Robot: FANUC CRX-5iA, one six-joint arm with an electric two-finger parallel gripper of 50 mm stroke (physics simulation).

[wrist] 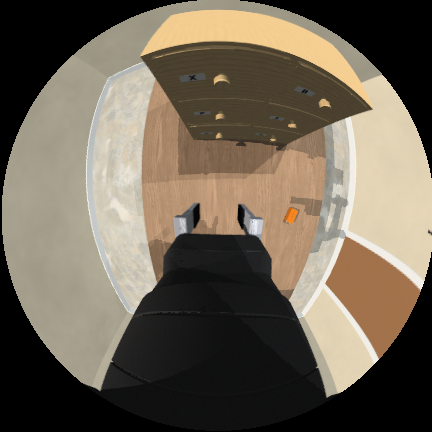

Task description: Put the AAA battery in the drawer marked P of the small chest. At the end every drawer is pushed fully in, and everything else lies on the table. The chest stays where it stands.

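Frame: origin at the arm's base, x up, y back, z right, level; centimetres.
Seen in the pictures: gripper, fingertip midpoint: [218, 210].
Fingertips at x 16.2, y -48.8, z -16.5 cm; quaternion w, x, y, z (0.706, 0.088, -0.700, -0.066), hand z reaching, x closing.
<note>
A point is followed by its place in that frame.
The small wooden chest [250, 65] {x 21.7, y -66.3, z -17.3 cm} stands at the top of the wrist view, with two columns of drawers, round knobs and small grey labels. The upper left label [192, 77] {x 19.6, y -64.6, z -23.4 cm} reads X; the other labels are too small or slanted to read surely, so I cannot tell which drawer is marked P. The drawer fronts look flush with the chest. My gripper [218, 210] {x 16.2, y -48.8, z -16.5 cm} is open and empty, in front of the chest and apart from it. The AAA battery does not show in this view.
An orange block-like object [291, 215] {x -3.6, y -48.7, z 8.4 cm} lies on the wooden table top [215, 192] {x -5.3, y -49.4, z -17.4 cm}, to the right of my fingers. A mottled pale strip [117, 165] borders the wood at the left, and another at the right. Shadows fall below the chest and at the right.
</note>
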